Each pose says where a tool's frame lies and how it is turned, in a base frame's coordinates. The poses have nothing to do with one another.
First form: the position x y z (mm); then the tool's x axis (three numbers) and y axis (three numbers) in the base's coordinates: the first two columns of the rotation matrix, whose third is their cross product.
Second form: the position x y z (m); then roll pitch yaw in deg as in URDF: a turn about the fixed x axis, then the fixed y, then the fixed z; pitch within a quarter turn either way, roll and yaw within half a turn. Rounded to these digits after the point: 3 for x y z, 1 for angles.
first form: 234, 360, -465, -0.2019, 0.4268, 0.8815, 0.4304, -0.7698, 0.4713
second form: 0.234, 0.360, -0.465, 93.4, -61.8, 115.3
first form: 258, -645, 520, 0.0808, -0.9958, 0.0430, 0.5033, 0.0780, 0.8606
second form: 0.258, -0.645, 0.520, 59.5, -2.5, -85.4
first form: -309, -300, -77, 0.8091, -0.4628, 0.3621, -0.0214, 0.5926, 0.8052
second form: -0.309, -0.300, -0.077, 59.7, -21.2, -29.8
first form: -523, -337, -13, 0.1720, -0.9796, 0.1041, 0.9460, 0.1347, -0.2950
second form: -0.523, -0.337, -0.013, -17.3, -6.0, -80.0
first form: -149, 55, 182, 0.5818, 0.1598, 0.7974, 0.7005, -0.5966, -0.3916
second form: -0.149, 0.055, 0.182, -139.5, -52.9, 15.4
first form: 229, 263, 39, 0.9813, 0.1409, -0.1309, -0.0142, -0.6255, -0.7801
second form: 0.229, 0.263, 0.039, -128.1, 7.5, 8.2
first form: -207, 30, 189, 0.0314, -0.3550, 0.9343, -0.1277, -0.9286, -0.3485
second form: -0.207, 0.030, 0.189, -102.1, -69.1, -84.9
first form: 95, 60, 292, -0.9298, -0.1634, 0.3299, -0.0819, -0.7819, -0.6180
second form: 0.095, 0.060, 0.292, -40.9, -19.3, -170.0
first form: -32, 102, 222, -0.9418, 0.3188, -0.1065, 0.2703, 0.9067, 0.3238
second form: -0.032, 0.102, 0.222, 161.0, 6.1, 161.3
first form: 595, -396, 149, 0.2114, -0.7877, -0.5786, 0.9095, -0.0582, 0.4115
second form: 0.595, -0.396, 0.149, 30.3, 35.4, -75.0
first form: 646, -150, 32, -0.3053, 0.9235, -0.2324, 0.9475, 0.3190, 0.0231
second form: 0.646, -0.150, 0.032, 178.6, 13.4, 108.3
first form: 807, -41, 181, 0.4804, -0.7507, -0.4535, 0.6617, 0.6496, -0.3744
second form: 0.807, -0.041, 0.181, -24.8, 27.0, -57.4
